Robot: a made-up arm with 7 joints. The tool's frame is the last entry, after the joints.
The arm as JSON. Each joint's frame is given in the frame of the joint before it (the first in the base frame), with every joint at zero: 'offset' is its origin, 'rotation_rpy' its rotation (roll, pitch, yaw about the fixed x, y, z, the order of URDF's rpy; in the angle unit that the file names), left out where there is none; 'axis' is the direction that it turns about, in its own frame. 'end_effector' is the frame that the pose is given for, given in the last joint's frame.
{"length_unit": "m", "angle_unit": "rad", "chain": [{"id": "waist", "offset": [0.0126, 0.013, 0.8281], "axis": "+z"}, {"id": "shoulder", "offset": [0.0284, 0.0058, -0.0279], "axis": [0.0, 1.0, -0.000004]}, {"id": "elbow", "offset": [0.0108, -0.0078, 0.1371], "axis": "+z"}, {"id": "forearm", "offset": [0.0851, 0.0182, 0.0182], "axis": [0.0, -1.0, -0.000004]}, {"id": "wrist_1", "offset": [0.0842, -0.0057, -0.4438], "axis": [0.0, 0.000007, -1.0]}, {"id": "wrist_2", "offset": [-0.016, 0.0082, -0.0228], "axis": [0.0, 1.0, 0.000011]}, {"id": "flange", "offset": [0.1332, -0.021, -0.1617], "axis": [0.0, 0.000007, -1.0]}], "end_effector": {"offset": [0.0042, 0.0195, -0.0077], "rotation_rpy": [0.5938, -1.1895, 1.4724]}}
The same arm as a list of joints. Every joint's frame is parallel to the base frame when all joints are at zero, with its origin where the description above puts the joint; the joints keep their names.
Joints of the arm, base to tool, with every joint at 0 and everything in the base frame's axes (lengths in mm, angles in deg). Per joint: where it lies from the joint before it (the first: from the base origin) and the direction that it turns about. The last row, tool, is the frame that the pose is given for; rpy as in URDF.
waist: axis +z offset 12.6 13 828.1
shoulder: axis +y offset 28.4 5.8 -27.9
elbow: axis +z offset 10.8 -7.8 137.1
forearm: axis -y offset 85.1 18.2 18.2
wrist_1: axis -z offset 84.2 -5.7 -443.8
wrist_2: axis +y offset -16 8.2 -22.8
flange: axis -z offset 133.2 -21 -161.7
tool: offset 4.2 19.5 -7.7 rpy 34.02 -68.15 84.36

